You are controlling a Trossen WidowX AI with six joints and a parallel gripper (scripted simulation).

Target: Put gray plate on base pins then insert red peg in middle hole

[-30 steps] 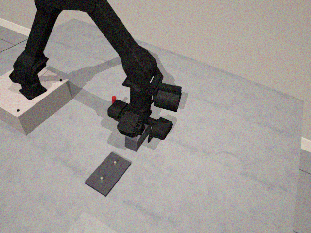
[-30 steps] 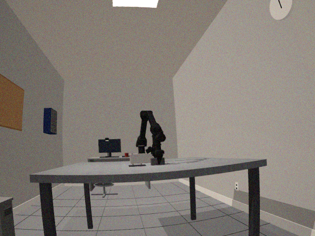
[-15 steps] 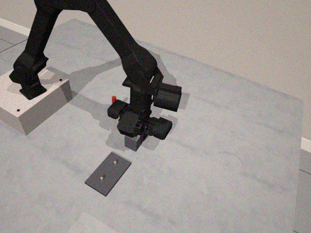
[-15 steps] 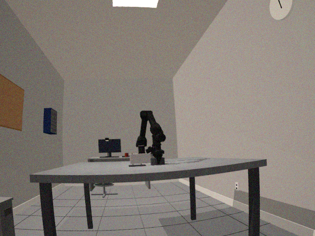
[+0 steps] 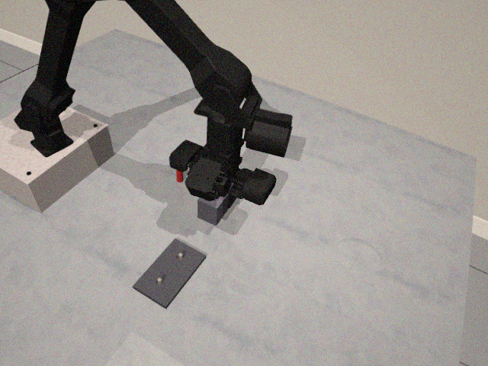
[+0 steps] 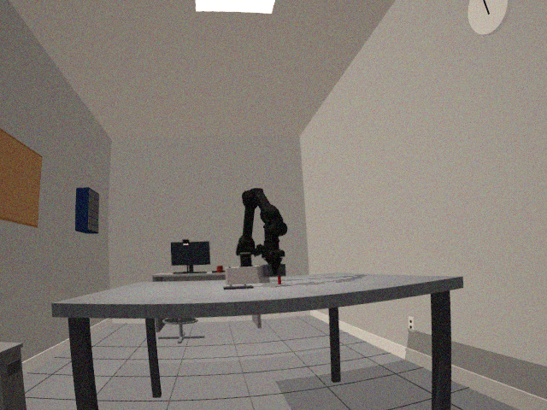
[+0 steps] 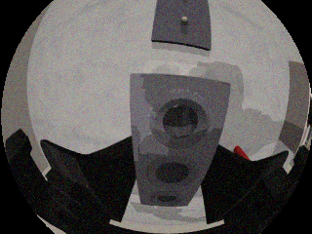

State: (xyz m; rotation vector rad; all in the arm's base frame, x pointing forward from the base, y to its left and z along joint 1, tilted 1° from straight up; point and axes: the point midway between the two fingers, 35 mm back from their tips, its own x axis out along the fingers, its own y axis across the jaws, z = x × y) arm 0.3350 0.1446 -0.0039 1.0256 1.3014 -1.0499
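Right now the red peg is 130 mm behind my gripper tip, 20 mm to the left of it and 10 mm below it. From my gripper tip the other things lie so: gray plate: 30 mm above.
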